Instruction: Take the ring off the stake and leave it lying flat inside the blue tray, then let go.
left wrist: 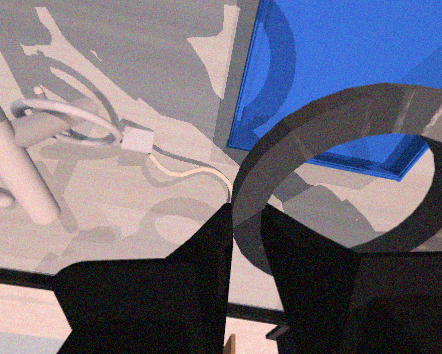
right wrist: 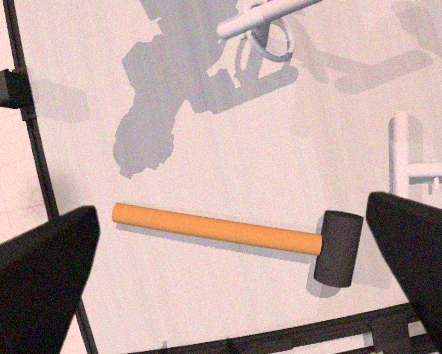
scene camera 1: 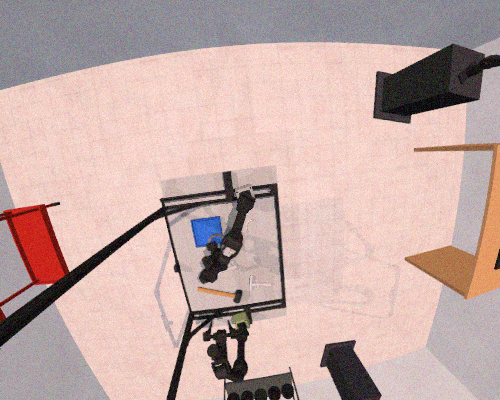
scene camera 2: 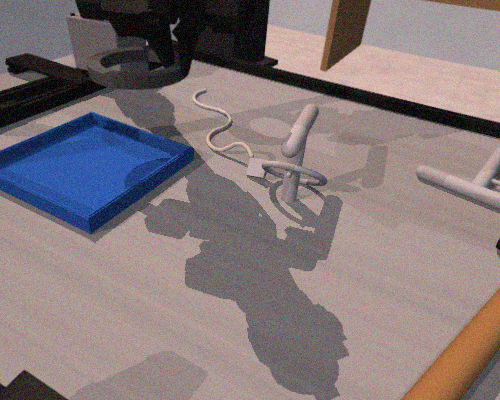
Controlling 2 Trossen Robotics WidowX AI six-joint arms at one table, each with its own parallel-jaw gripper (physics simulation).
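Frame: origin at the left arm's base, x left, y back, z up, level; centimetres.
Seen in the pictures: left gripper, fingertip midpoint: (left wrist: 244,209) (scene camera 2: 179,74); right gripper, fingertip midpoint: (right wrist: 234,212) (scene camera 1: 219,320); left arm's base, link origin: (scene camera 1: 245,196); right arm's base, link origin: (scene camera 1: 242,325).
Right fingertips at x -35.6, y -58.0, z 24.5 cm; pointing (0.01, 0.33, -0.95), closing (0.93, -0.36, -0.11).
Pixels of each thing's middle, then the offset from my right fingertips to it. "*": a spot on its surface instead.
- thick dark grey ring, body centre: (left wrist: 344,210) (scene camera 2: 139,66) (scene camera 1: 217,242) dx +10.3, dy +36.3, dz -22.9 cm
- blue tray, body centre: (left wrist: 363,61) (scene camera 2: 91,161) (scene camera 1: 207,232) dx +4.1, dy +41.0, dz -34.7 cm
- pale stake, body centre: (left wrist: 79,123) (scene camera 2: 292,179) (right wrist: 268,33) dx +9.5, dy +14.6, dz -33.5 cm
- thin pale hoop, surface spot: (scene camera 2: 320,179) * dx +7.8, dy +11.1, dz -31.4 cm
- small white block, surface spot: (left wrist: 137,140) (scene camera 2: 257,166) * dx +11.4, dy +20.0, dz -34.0 cm
- wavy cord, surface spot: (scene camera 2: 220,130) * dx +22.0, dy +29.5, dz -35.6 cm
- orange-handled mallet, body centre: (scene camera 2: 495,320) (right wrist: 232,231) (scene camera 1: 219,293) dx -4.9, dy -7.3, dz -33.8 cm
- pale T-shaped piece, body centre: (scene camera 2: 478,167) (scene camera 1: 260,283) dx +26.4, dy -10.2, dz -34.8 cm
A thick dark grey ring (scene camera 1: 216,235) (scene camera 2: 137,79) (left wrist: 370,110) is off the stake. My left gripper (scene camera 1: 212,243) (left wrist: 244,209) is shut on its rim and holds it roughly level, well above the table. In scene camera 1 the ring overlaps the lower right corner of the blue tray (scene camera 1: 202,227) (scene camera 2: 55,200) (left wrist: 350,40); a tray corner shows through the ring in the left wrist view. The tray floor shows no object. The pale stake (scene camera 2: 290,192) (left wrist: 30,185) (right wrist: 250,22) stands upright with a crossbar on top. My right gripper (scene camera 1: 225,332) (right wrist: 234,212) is open and empty.
A thin pale hoop (scene camera 2: 320,179) (right wrist: 289,47) surrounds the stake's post, joined to a small white block (scene camera 2: 256,167) (left wrist: 137,140) and a wavy cord (scene camera 2: 220,131). An orange-handled mallet (scene camera 1: 217,291) (right wrist: 215,227) and a pale T-shaped piece (scene camera 2: 450,185) (right wrist: 398,145) lie near the right gripper's side.
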